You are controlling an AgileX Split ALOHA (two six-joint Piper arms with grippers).
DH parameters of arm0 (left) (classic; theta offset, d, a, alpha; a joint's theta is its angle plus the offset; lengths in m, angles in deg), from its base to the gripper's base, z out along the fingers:
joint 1: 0 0.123 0 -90
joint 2: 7.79 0 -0.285 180
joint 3: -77.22 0 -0.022 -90
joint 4: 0 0.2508 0 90
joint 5: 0 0 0.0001 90
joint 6: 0 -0.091 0 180
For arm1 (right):
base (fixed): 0 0 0 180
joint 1: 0 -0.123 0 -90
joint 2: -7.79 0 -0.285 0
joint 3: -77.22 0 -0.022 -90
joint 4: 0 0.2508 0 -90
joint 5: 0 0 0.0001 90
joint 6: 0 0.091 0 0
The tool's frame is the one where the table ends.
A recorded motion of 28 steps. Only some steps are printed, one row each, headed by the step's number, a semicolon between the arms.
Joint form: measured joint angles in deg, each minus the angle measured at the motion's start. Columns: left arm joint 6, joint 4, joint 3, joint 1, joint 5, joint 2; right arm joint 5, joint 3, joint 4, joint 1, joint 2, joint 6.
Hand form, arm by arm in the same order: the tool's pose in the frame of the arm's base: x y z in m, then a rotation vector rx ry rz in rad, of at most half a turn. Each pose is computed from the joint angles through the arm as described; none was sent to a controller.
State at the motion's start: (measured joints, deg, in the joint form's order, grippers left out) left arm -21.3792 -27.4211 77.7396 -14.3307 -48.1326 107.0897; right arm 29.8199 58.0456 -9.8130 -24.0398 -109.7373 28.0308
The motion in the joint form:
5: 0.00 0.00 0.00 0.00 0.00 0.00; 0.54 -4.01 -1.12 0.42 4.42 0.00
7: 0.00 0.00 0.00 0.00 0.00 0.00; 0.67 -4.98 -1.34 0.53 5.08 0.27
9: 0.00 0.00 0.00 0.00 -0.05 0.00; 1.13 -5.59 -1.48 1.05 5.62 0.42
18: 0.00 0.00 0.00 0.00 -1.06 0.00; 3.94 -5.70 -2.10 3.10 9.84 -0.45
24: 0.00 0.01 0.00 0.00 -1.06 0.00; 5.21 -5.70 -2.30 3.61 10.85 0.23
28: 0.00 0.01 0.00 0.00 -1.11 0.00; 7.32 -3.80 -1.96 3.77 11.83 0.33
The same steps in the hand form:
5: 0.3681 -0.1263 0.2183 0.4891 2.7249 -0.5402; 0.2990 0.1212 0.1311 -0.1103 2.8805 -0.0036
7: 0.3681 -0.1263 0.2183 0.4891 2.7249 -0.5402; 0.2952 0.1186 0.1312 -0.1056 2.8867 -0.0107
9: 0.3680 -0.1263 0.2183 0.4895 2.7256 -0.5406; 0.2931 0.1144 0.1318 -0.0911 2.8946 -0.0203
18: 0.3664 -0.1264 0.2179 0.4977 2.7403 -0.5478; 0.2917 0.1004 0.1535 -0.0622 2.8684 -0.0374
24: 0.3664 -0.1264 0.2179 0.4978 2.7403 -0.5476; 0.2905 0.0965 0.1585 -0.0322 2.8706 -0.0467
28: 0.3664 -0.1264 0.2179 0.4982 2.7410 -0.5480; 0.2943 0.0967 0.1705 -0.0106 2.8575 -0.0422

